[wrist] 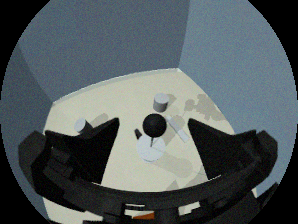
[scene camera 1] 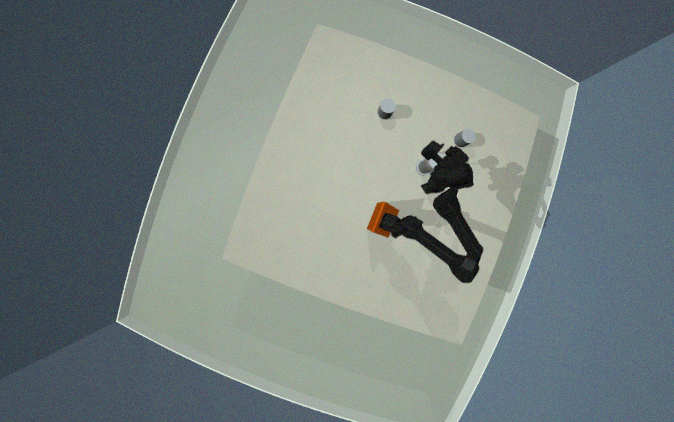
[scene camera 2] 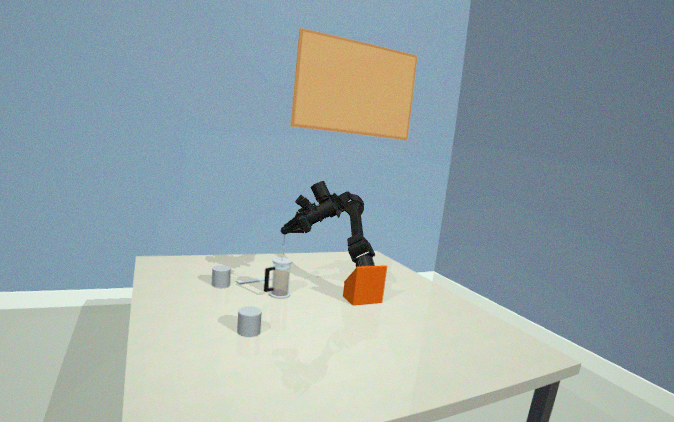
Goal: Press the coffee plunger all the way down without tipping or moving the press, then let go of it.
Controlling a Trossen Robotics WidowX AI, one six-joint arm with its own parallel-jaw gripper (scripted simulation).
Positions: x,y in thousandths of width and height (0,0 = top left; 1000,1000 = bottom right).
Observation:
The gripper (scene camera 2: 421,544) is open, holding nothing. Further things: a coffee press (scene camera 2: 418,634).
The coffee press also shows in the wrist view (wrist: 505,658). The gripper shows as well in the wrist view (wrist: 518,542) and in scene camera 1 (scene camera 1: 671,361).

